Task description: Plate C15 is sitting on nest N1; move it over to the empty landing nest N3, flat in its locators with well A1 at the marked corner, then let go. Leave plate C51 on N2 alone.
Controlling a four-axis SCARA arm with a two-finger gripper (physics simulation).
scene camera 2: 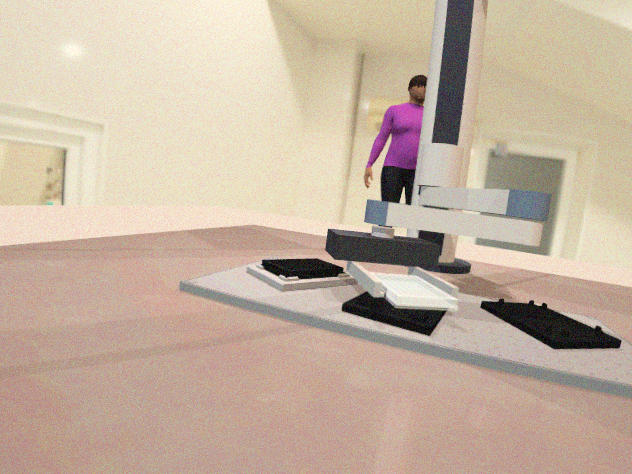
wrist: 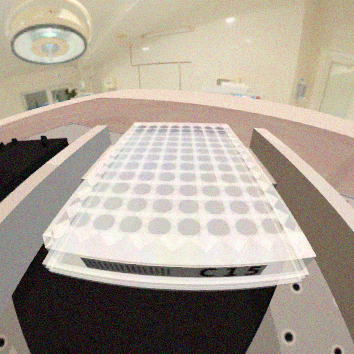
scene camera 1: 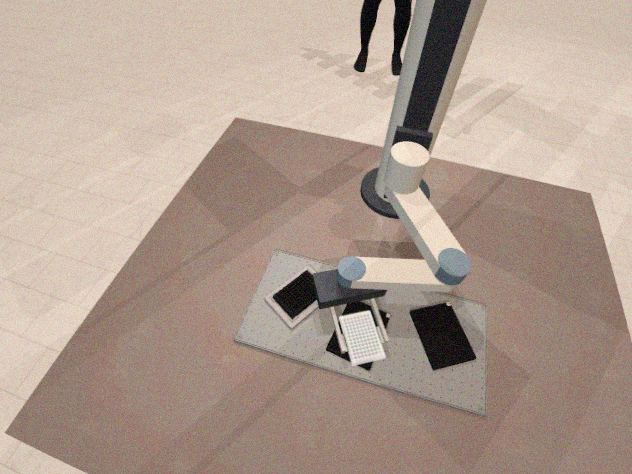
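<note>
Plate C15 (scene camera 1: 362,336) (scene camera 2: 417,291) (wrist: 175,175), a white many-welled plate, is between the fingers of my gripper (scene camera 1: 364,345) (scene camera 2: 416,295), which is shut on its long sides. The plate looks level and hangs a little above the middle black nest (scene camera 1: 333,346) (scene camera 2: 393,313) (wrist: 145,320), turned relative to it. The "C15" label faces the wrist camera. A small pale marker shows at that nest's upper right corner in scene camera 1. A dark plate (scene camera 1: 296,294) (scene camera 2: 301,266), apparently C51, rests on the light nest (scene camera 1: 279,313) (scene camera 2: 283,285) at the left. Nest numbers cannot be read.
A black nest (scene camera 1: 443,336) (scene camera 2: 551,326) (wrist: 30,162) with raised locators and no plate lies at the right. All three nests are on a grey perforated board (scene camera 1: 403,380) (scene camera 2: 265,301). The arm's column (scene camera 1: 433,76) (scene camera 2: 451,102) stands behind. A person (scene camera 2: 403,135) stands behind the column.
</note>
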